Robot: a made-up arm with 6 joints.
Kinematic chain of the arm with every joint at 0, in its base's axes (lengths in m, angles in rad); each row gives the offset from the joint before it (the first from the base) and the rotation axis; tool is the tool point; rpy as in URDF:
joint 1: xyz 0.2 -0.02 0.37 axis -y
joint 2: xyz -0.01 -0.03 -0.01 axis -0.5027 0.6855 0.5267
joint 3: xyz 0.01 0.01 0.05 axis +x
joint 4: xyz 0.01 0 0.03 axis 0.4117 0.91 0.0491
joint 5: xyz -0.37 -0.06 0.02 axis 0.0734 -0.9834 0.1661
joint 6: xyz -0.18 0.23 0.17 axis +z
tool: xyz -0.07 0.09 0.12 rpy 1.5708 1.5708 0
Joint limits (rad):
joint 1: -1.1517..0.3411
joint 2: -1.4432..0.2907
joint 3: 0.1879..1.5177
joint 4: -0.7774..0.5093
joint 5: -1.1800..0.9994
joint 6: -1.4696..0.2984
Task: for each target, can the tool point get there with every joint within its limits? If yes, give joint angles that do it. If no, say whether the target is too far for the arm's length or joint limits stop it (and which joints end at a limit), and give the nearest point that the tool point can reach.
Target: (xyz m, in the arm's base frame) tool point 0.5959 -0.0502 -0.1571
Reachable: no: joint limits stop it (at a limit: joint 1, joint 2, joint 4, joint 5, joint 6) | nearest point 0.5512 -0.1631 0.4301 | short by 0.600 m
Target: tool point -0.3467 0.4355 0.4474
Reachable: yes | joints -0.1081 -0.7051 0.3266 -0.4381 -0.0120 -0.1403
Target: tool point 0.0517 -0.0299 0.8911
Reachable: yes | joints -0.2885 -0.1719 0.7377 -0.0931 -0.9413 -0.4525
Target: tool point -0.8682 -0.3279 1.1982
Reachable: no: too far | nearest point -0.4635 -0.2101 0.8844 | short by 0.525 m
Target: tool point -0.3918 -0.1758 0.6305
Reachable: yes | joints -0.7683 -1.2399 1.3332 0.1604 -0.6196 0.0171
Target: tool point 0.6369 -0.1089 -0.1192
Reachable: no: joint limits stop it (at a limit: joint 1, joint 2, joint 4, joint 5) | nearest point 0.5613 -0.2049 0.4243 | short by 0.557 m
